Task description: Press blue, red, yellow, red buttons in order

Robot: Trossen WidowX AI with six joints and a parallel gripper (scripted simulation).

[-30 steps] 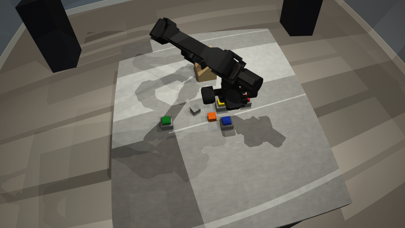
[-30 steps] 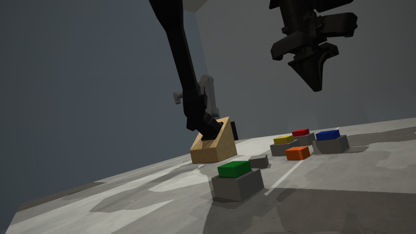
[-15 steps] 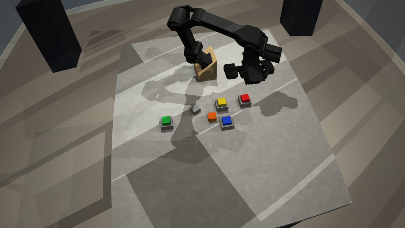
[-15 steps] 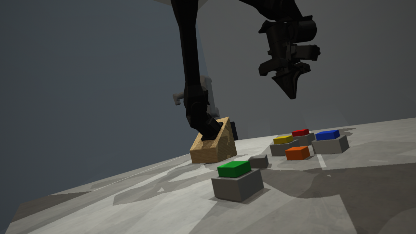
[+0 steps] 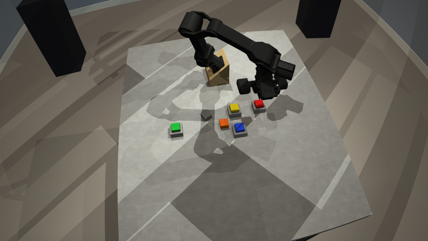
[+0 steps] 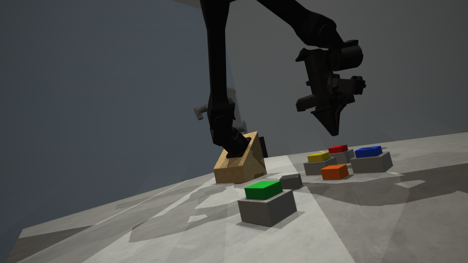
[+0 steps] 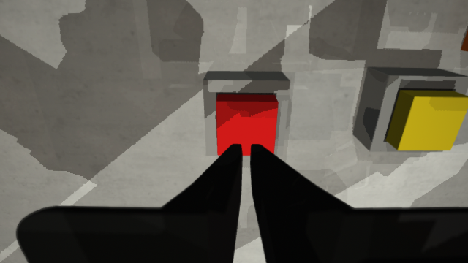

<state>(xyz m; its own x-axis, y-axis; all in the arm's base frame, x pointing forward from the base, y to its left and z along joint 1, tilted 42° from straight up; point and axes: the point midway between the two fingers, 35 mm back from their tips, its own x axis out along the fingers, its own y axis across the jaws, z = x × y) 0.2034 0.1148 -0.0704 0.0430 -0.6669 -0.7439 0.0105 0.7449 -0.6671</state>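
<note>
The red button lies 3 cm below my gripper tip. Also, from my gripper tip: orange block (5 cm ahead, 16 cm to the right, 6 cm below); then yellow button (10 cm to the right, 3 cm below); then blue button (10 cm ahead, 10 cm to the right, 3 cm below).
</note>
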